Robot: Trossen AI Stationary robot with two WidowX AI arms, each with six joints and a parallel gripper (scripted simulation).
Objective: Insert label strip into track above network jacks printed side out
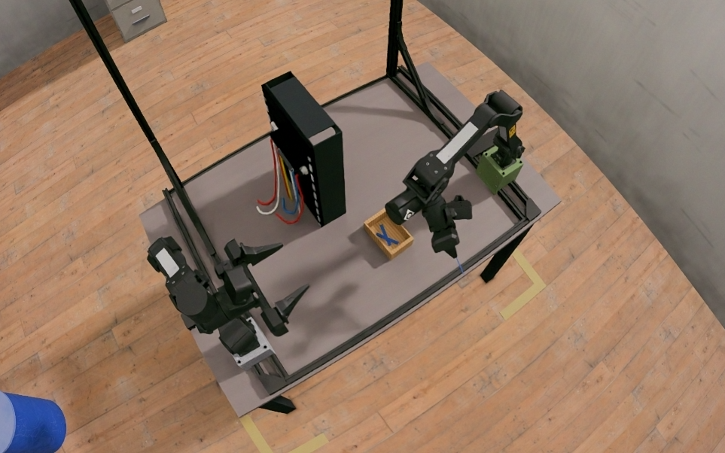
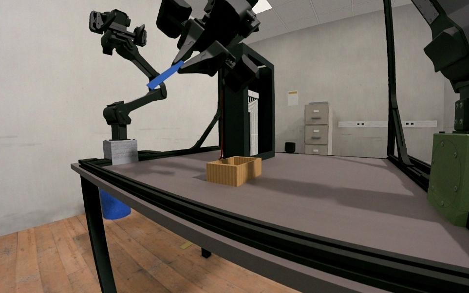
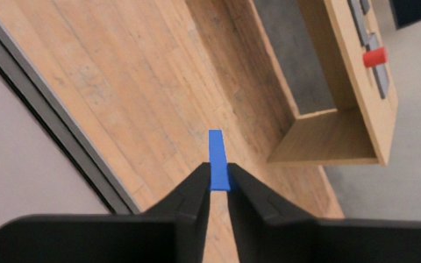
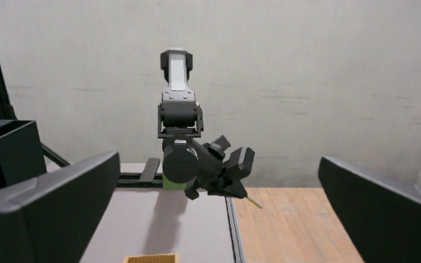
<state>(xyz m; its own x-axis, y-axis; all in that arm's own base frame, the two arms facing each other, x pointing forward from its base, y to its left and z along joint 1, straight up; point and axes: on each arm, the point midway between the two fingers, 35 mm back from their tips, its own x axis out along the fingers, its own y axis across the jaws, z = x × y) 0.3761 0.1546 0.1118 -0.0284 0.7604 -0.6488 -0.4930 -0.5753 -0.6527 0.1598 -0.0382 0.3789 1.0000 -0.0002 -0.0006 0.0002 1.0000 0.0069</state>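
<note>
The label strip is 4 cm ahead of my left hand and 3 cm below it. Also, from my left hand: wooden box 21 cm below, 18 cm behind, 3 cm to the right; then black patch panel 45 cm behind, 16 cm to the right, 2 cm below.
My right gripper is now 390 mm to the right of the label strip, 280 mm above it and 130 mm short of it. Also, from my right hand: wooden box 450 mm below, 350 mm to the left, 90 mm behind; then black patch panel 360 mm behind, 270 mm below, 220 mm to the left.
</note>
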